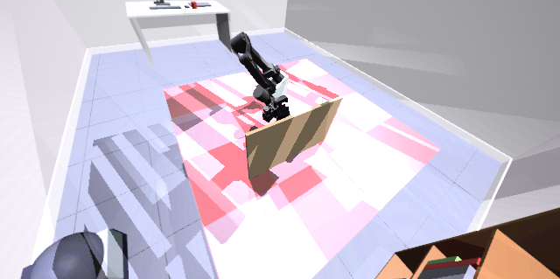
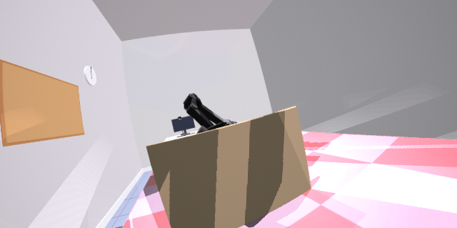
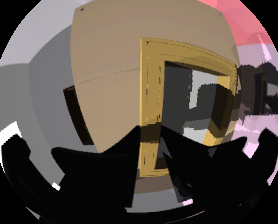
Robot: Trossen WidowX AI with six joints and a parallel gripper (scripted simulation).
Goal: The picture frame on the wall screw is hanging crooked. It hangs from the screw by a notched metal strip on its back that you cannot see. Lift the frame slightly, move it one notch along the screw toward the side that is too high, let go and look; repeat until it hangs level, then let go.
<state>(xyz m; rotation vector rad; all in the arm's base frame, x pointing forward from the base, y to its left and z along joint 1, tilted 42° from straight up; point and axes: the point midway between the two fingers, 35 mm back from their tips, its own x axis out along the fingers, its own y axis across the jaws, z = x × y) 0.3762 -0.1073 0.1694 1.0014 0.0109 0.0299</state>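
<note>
My gripper tip is now 5 cm above the picture frame and 1 cm short of it. Also, from my gripper tip: wall panel 6 cm below, 2 cm ahead, 1 cm to the left.
</note>
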